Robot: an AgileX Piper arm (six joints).
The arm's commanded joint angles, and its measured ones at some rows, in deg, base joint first. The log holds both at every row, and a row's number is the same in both.
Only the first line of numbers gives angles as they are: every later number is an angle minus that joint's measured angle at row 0.
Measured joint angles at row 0:
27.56, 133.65, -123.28, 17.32, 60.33, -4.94
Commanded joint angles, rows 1 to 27:
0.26, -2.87, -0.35, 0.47, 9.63, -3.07
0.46, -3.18, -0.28, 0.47, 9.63, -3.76
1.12, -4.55, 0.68, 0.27, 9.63, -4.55
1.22, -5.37, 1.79, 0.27, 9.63, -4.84
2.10, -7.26, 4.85, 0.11, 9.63, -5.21
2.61, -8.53, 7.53, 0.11, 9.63, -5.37
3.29, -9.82, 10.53, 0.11, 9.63, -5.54
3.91, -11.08, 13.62, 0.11, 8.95, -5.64
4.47, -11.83, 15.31, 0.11, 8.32, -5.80
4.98, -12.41, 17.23, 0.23, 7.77, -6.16
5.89, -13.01, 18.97, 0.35, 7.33, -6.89
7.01, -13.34, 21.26, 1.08, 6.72, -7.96
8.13, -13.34, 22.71, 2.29, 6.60, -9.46
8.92, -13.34, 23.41, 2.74, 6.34, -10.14
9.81, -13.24, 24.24, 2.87, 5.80, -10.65
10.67, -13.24, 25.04, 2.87, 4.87, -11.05
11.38, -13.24, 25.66, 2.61, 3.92, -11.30
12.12, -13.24, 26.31, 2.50, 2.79, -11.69
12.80, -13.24, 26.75, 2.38, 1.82, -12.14
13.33, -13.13, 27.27, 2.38, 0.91, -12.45
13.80, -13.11, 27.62, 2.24, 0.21, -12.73
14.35, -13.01, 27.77, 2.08, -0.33, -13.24
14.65, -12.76, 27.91, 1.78, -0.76, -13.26
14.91, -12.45, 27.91, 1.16, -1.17, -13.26
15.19, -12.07, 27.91, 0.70, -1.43, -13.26
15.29, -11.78, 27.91, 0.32, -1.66, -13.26
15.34, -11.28, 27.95, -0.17, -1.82, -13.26
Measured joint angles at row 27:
14.91, -12.50, 27.66, 1.91, -0.24, -12.44
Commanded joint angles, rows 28 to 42:
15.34, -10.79, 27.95, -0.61, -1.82, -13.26
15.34, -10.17, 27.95, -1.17, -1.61, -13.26
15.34, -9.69, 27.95, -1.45, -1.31, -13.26
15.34, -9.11, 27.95, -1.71, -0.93, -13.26
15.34, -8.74, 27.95, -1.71, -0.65, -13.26
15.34, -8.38, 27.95, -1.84, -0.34, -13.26
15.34, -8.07, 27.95, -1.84, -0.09, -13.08
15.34, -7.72, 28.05, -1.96, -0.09, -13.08
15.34, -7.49, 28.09, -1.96, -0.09, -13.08
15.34, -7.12, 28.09, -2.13, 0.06, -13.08
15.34, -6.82, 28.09, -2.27, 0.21, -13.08
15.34, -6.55, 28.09, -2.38, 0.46, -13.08
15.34, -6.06, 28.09, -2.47, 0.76, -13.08
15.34, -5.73, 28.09, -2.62, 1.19, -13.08
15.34, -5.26, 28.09, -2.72, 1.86, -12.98
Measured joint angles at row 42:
15.38, -6.46, 27.89, -1.77, 0.19, -12.80
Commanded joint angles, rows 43 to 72:
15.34, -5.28, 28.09, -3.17, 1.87, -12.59
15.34, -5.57, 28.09, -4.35, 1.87, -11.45
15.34, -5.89, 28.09, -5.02, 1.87, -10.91
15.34, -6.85, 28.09, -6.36, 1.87, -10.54
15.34, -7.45, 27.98, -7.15, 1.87, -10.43
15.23, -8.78, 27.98, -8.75, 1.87, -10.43
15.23, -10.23, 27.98, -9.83, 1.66, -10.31
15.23, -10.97, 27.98, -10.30, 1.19, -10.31
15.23, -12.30, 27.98, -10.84, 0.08, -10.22
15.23, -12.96, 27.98, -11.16, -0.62, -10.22
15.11, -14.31, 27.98, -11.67, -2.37, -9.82
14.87, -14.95, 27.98, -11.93, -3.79, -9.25
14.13, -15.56, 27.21, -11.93, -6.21, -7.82
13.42, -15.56, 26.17, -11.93, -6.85, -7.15
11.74, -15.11, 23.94, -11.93, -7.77, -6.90
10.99, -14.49, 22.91, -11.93, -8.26, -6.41
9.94, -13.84, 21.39, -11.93, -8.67, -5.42
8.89, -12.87, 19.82, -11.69, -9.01, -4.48
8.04, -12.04, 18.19, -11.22, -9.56, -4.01
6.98, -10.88, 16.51, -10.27, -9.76, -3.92
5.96, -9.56, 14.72, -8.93, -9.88, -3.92
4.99, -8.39, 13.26, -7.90, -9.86, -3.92
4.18, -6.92, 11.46, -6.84, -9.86, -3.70
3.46, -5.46, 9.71, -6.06, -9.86, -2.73
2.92, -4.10, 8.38, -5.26, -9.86, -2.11
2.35, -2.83, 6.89, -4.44, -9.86, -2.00
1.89, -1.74, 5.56, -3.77, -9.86, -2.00
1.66, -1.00, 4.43, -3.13, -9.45, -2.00
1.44, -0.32, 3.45, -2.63, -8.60, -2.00
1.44, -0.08, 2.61, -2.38, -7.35, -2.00
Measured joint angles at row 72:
2.38, -2.28, 6.26, -4.67, -9.40, -2.47
